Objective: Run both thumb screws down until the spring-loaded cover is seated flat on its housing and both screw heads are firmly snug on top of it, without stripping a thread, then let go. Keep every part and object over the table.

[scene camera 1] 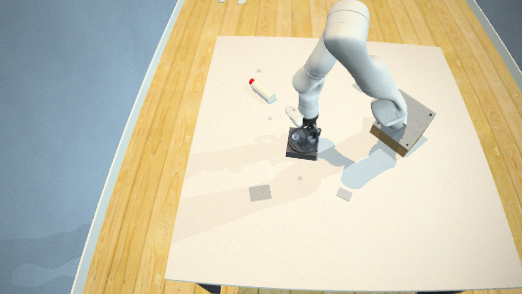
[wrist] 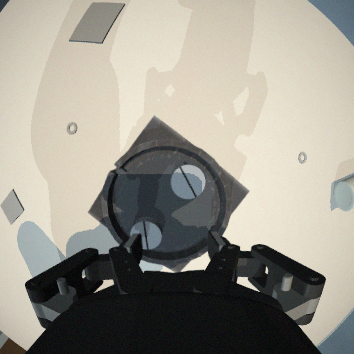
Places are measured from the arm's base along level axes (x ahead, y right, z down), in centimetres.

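Where they show: gripper, fingertip midpoint: [scene camera 1: 308, 132] [wrist: 174, 243].
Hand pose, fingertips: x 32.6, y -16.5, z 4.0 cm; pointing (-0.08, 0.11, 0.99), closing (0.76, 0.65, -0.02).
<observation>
Each offset is from my fingertips to the top centre of the thing. "spot": to the spot under its first point.
The dark square housing @[dz +1.7, dx +1.3, dy -2.5 cm] [scene camera 1: 302, 155] [wrist: 232, 192] stands near the table's middle. Its round dark cover @[dz +2.3, dx +1.3, dy -2.5 cm] [scene camera 1: 303, 142] [wrist: 172, 212] lies inside a raised ring. In the wrist view one slotted screw head @[spot: dz +1.1, dx +4.5, dy -3.1 cm] [wrist: 188, 181] is right of the cover's centre, and the other screw head @[spot: dz +1.1, dx -1.8, dy -1.9 cm] [wrist: 146, 235] is at the lower left, its edge partly behind the left fingertip. Whether cover and heads sit flush cannot be told. My gripper [scene camera 1: 312, 131] [wrist: 174, 243] is open and empty over the housing's near side in the wrist view, its fingertips apart.
A white bottle with a red cap @[dz +2.3, dx +27.9, dy +20.0 cm] [scene camera 1: 263, 91] [wrist: 344, 196] lies at the back left. A grey block [scene camera 1: 420, 116] is to the right, beside the arm. Two flat grey plates @[dz +7.0, dx +10.4, dy -28.5 cm] [scene camera 1: 260, 193] [wrist: 97, 22] @[dz +7.0, dx -20.4, dy -18.2 cm] [scene camera 1: 344, 194] [wrist: 12, 206] and small rings @[dz +7.2, dx -2.3, dy -17.3 cm] [scene camera 1: 300, 178] [wrist: 72, 128] lie around the housing.
</observation>
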